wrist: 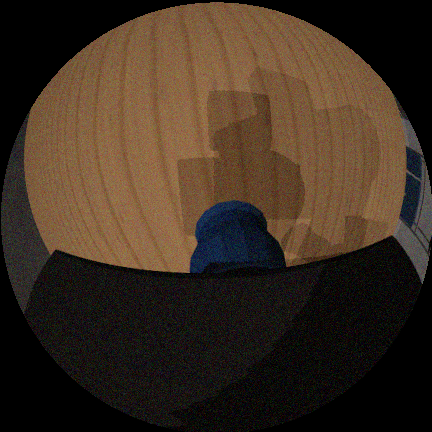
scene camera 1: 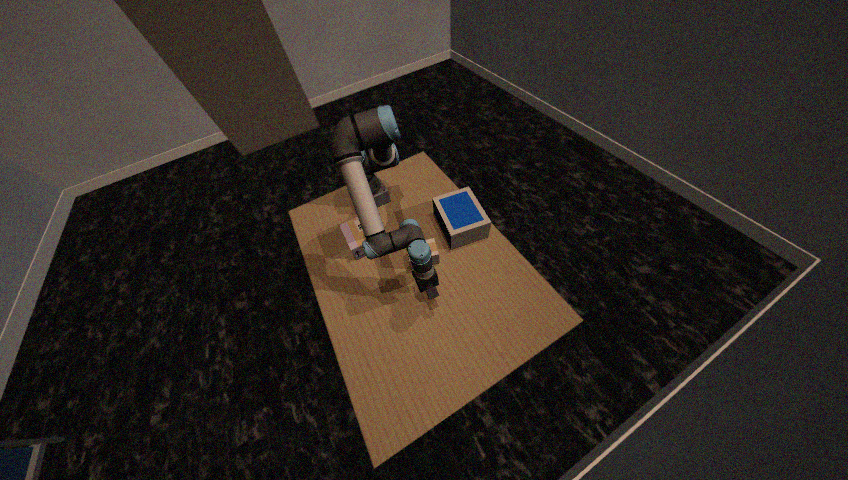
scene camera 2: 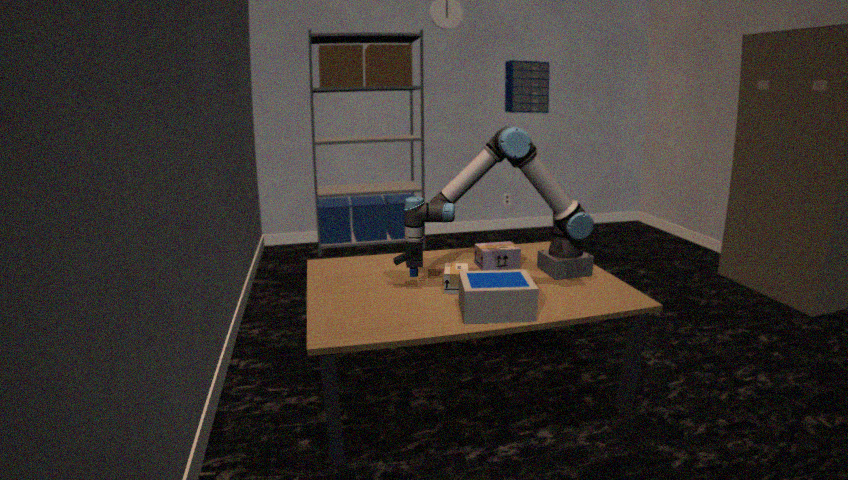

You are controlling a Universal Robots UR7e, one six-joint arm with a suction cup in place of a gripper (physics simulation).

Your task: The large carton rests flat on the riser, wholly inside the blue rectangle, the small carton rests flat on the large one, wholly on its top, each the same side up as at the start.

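Observation:
The large lilac carton (scene camera 1: 349, 236) (scene camera 2: 497, 258) stands on the table near the arm's base, partly hidden by the arm in scene camera 1. The small tan and white carton (scene camera 1: 435, 246) (scene camera 2: 451, 281) stands on the table beside the riser (scene camera 1: 471, 236) (scene camera 2: 498, 307). The riser bears the blue rectangle (scene camera 1: 461, 209) (scene camera 2: 498, 280), with no carton on it. My blue suction cup (scene camera 2: 413, 273) (wrist: 232, 235) points down over the table, to the small carton's left in scene camera 2, with nothing attached. Its exact height is unclear. Neither carton shows in the wrist view.
The wooden table (scene camera 1: 458, 362) (scene camera 2: 363, 321) carries the arm's grey base (scene camera 2: 564, 264). Arm shadows fall on the wood beneath the cup. A shelf rack (scene camera 2: 315, 148) stands behind the table, and a tall brown cabinet (scene camera 2: 779, 178) stands at the right in scene camera 2.

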